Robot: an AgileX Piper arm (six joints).
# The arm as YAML. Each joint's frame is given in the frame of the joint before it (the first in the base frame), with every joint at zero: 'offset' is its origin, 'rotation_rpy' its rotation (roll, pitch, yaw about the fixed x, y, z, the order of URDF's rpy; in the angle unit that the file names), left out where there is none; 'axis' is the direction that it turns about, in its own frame. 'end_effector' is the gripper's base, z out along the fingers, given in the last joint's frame.
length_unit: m
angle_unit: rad
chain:
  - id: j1
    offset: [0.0, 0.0, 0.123]
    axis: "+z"
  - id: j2
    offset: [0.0, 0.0, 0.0]
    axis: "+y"
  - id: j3
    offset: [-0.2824, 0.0, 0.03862]
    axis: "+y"
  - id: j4
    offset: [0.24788, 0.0, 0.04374]
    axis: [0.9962, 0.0, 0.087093]
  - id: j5
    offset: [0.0, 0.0, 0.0]
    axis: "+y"
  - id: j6
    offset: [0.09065, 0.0, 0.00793]
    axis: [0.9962, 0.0, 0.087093]
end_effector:
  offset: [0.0, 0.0, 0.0]
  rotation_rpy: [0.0, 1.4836, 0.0]
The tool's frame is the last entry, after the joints.
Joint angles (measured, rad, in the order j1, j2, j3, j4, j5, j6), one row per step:
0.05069 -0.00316 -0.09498 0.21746 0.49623 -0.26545
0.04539 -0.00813 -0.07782 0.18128 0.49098 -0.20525
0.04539 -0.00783 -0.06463 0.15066 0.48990 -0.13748
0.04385 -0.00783 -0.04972 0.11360 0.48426 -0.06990
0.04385 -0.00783 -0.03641 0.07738 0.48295 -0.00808
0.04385 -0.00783 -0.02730 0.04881 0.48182 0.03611
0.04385 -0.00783 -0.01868 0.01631 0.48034 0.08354
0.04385 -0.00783 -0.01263 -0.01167 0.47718 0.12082
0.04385 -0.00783 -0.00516 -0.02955 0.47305 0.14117
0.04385 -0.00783 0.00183 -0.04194 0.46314 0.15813
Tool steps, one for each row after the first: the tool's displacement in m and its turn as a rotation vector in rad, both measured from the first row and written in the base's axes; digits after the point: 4 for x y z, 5 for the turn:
0.0006 -0.0018 -0.0053 0.02110 0.01372 -0.03083
0.0012 -0.0031 -0.0098 0.05415 0.03318 -0.05719
0.0020 -0.0048 -0.0144 0.08087 0.04782 -0.08697
0.0024 -0.0063 -0.0189 0.10243 0.06342 -0.11300
0.0027 -0.0075 -0.0218 0.11516 0.07300 -0.13213
0.0030 -0.0089 -0.0246 0.12708 0.08096 -0.15288
0.0033 -0.0100 -0.0264 0.13435 0.08368 -0.16930
0.0036 -0.0107 -0.0285 0.13552 0.08635 -0.17861
0.0040 -0.0112 -0.0299 0.13966 0.08319 -0.18523

